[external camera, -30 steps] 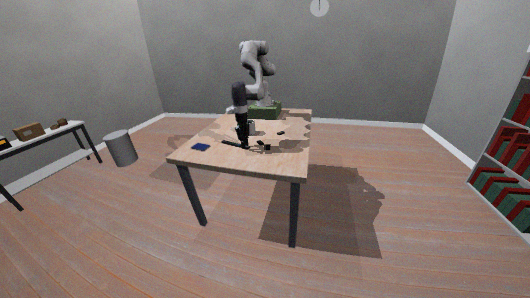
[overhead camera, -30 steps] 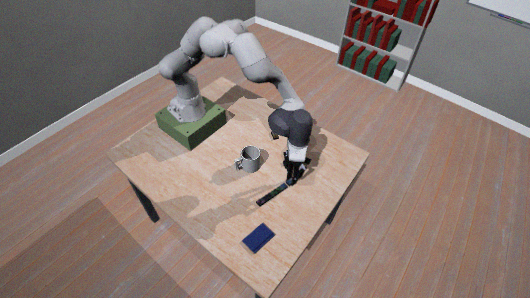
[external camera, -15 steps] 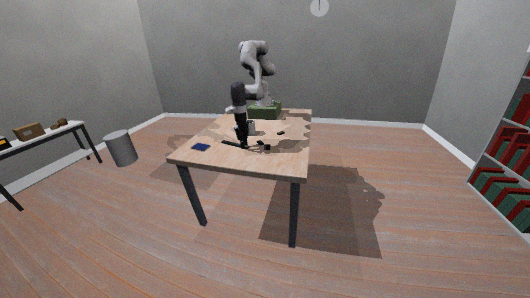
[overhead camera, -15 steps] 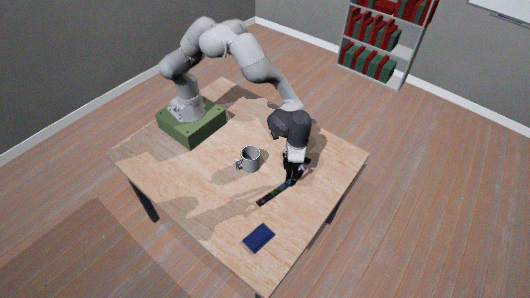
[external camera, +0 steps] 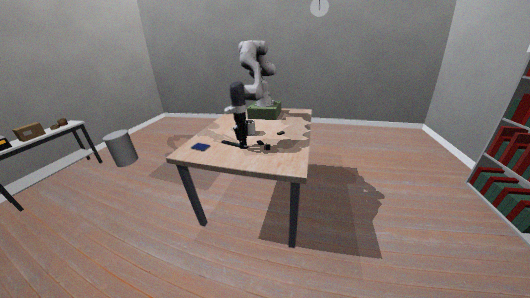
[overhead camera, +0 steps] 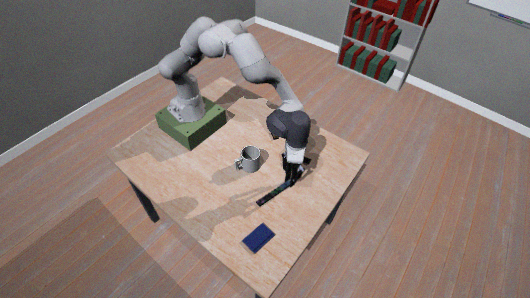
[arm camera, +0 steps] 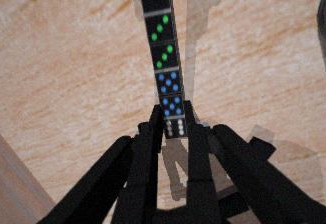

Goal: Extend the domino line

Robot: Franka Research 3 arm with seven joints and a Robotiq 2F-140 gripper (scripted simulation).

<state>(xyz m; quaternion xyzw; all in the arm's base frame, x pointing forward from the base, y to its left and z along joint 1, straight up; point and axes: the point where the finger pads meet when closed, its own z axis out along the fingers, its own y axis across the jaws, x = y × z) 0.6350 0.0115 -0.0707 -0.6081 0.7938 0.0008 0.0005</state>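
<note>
Now: the black domino 30 mm below my hand. The rest, counted from my hand: blue book 310 mm to the right, 50 mm ahead, 30 mm below; grey mug 220 mm behind, 30 mm to the right, 10 mm above.
</note>
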